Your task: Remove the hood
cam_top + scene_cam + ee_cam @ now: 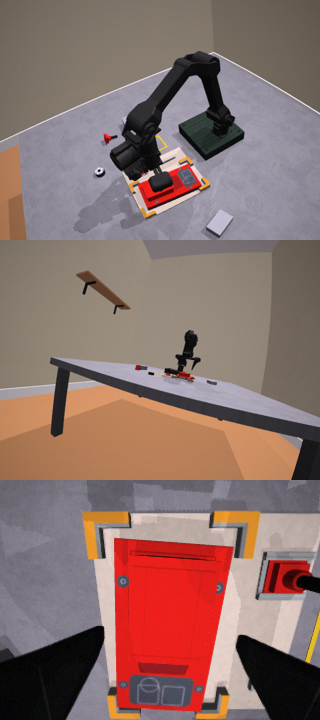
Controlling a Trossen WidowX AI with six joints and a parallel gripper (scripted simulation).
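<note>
My gripper tip is now 4 cm above the hood. From my gripper tip the other things lie so: white wheel: 23 cm to the right, 13 cm ahead, 7 cm below.
</note>
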